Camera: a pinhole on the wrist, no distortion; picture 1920 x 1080 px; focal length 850.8 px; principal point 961.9 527.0 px. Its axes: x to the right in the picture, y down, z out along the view. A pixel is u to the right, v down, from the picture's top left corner.
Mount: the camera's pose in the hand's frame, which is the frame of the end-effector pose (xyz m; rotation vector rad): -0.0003 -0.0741 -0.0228 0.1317 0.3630 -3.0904
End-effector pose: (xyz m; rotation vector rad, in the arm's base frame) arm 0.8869 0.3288 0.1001 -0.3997 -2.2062 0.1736
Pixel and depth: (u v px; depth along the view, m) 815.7 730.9 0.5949
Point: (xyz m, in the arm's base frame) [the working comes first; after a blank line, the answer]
In the camera's frame: -0.1022 0.1426 0.5949

0.3583 0.0291 -0.0922
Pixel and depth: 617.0 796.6 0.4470
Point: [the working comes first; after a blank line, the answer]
In the camera's frame: -0.1812 0.1416 0.4470

0.4215 0.0926 0.0496
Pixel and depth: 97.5 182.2 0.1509
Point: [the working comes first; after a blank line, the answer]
In the camera's frame: -0.1533 -0.0612 0.1509

0.6783 0.3343 0.1216
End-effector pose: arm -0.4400 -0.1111 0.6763 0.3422 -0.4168 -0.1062
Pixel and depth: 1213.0 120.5 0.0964
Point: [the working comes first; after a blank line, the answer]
In the camera's frame: 0.0285 -0.0461 0.0964

-0.5089 -0.1775 0.7114
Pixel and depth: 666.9 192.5 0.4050
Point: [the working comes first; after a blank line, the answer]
In the camera's frame: -0.1404 -0.1592 0.4050

-0.5217 -0.2657 1.0700
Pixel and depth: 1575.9 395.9 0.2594
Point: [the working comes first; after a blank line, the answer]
In the camera's frame: 0.1872 -0.0400 0.2594

-0.7251 -0.2352 0.7530
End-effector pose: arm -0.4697 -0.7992 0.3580 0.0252 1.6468 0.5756
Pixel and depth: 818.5 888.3 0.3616
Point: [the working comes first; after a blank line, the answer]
In the camera's frame: -0.0609 0.1536 0.3616

-0.1030 -0.9494 0.1942
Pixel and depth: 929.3 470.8 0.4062
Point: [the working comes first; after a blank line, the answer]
In the camera's frame: -0.0156 -0.0268 0.4062

-0.0686 -0.7966 0.3041
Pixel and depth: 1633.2 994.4 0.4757
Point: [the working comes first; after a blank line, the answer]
In the camera's frame: 0.3753 0.2613 0.4757

0.0606 -1.2036 0.5457
